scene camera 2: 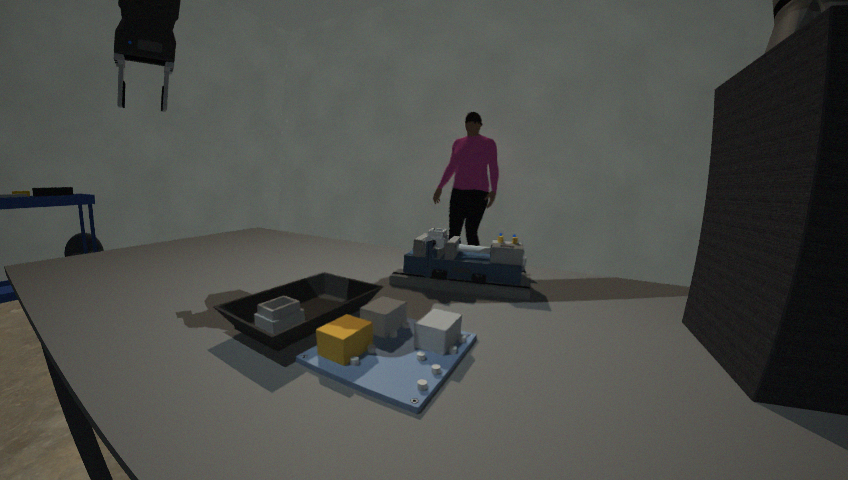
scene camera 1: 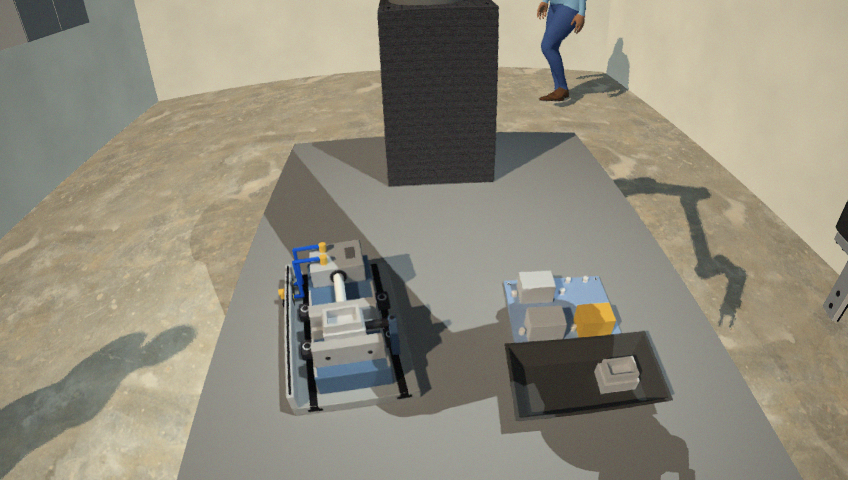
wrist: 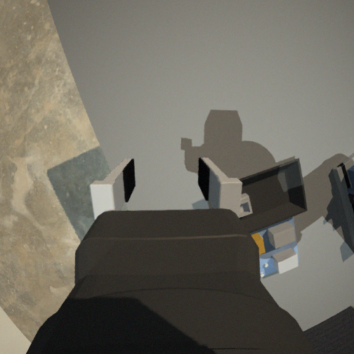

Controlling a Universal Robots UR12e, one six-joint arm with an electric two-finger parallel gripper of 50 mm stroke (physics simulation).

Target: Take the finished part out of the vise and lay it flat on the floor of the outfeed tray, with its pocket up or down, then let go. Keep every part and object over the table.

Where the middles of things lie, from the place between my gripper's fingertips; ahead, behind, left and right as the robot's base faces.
Scene:
I see my gripper 280 mm past the orange block (scene camera 2: 347,336), 160 mm to the left of it and 300 mm above it.

